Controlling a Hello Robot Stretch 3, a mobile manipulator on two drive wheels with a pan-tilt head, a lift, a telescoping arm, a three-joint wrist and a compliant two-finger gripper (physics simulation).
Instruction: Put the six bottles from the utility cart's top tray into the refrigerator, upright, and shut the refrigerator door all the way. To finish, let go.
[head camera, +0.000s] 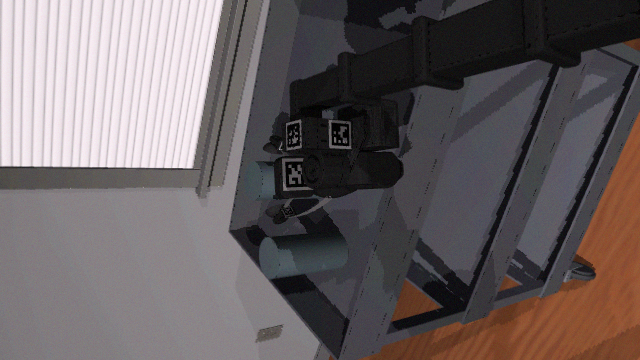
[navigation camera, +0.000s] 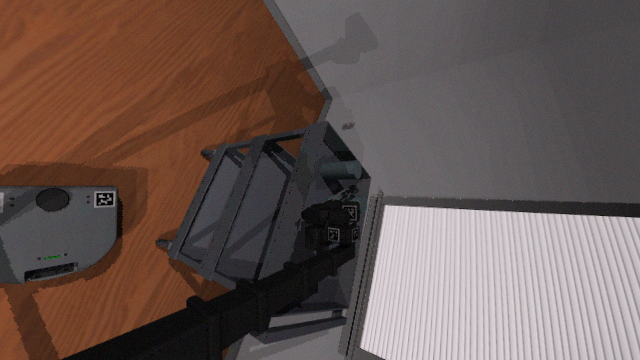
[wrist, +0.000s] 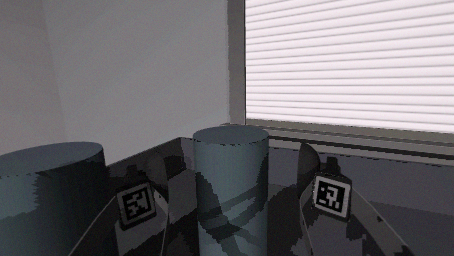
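Where they show: gripper, between the fingertips: (head camera: 270, 180) (wrist: 231, 164); robot's base, origin of its link: (navigation camera: 53, 198).
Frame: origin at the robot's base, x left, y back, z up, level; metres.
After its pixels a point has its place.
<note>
A blue-grey bottle (head camera: 261, 181) {y 0.016, x -0.710, z 0.937 m} (navigation camera: 357, 198) {y -0.006, x -0.715, z 0.923 m} (wrist: 231, 167) {y 0.018, x -0.706, z 0.918 m} stands upright in the top tray of the utility cart (head camera: 372, 300) {y -0.173, x -0.548, z 0.835 m} (navigation camera: 295, 190) {y -0.039, x -0.487, z 0.815 m} (wrist: 420, 181) {y 0.284, x -0.837, z 0.838 m}. My gripper (head camera: 276, 179) {y 0.018, x -0.709, z 0.919 m} (wrist: 231, 164) {y 0.018, x -0.709, z 0.919 m} is open, with a fingertip on each side of this bottle; the wrist view shows a gap on both sides. The gripper body hides the bottle's lower part in the head view. A second blue-grey bottle (head camera: 305, 254) {y -0.108, x -0.654, z 0.886 m} (navigation camera: 341, 170) {y -0.110, x -0.654, z 0.888 m} (wrist: 65, 200) {y -0.087, x -0.665, z 0.915 m} stands upright near the tray's corner, outside the fingers, to their left in the wrist view. The refrigerator does not show in these views.
A window with blinds (head camera: 105, 85) {y 0.259, x -1.174, z 1.106 m} (navigation camera: 490, 275) {y 0.337, x -1.130, z 1.369 m} (wrist: 350, 60) {y 0.324, x -1.137, z 1.023 m} is behind the cart, in the grey wall (head camera: 125, 275) {y -0.251, x -1.468, z 1.005 m} (navigation camera: 475, 125) {y -0.435, x -1.572, z 1.349 m} (wrist: 140, 75) {y -0.371, x -1.536, z 1.007 m}. My telescoping arm (head camera: 475, 40) {y 0.100, x -0.220, z 1.034 m} (navigation camera: 225, 310) {y 0.084, x -0.130, z 1.032 m} reaches over the tray. My base (navigation camera: 75, 225) {y 0.091, x -0.053, z 0.160 m} stands on the wood floor (navigation camera: 125, 75) {y -0.564, x -0.198, z 0.000 m}.
</note>
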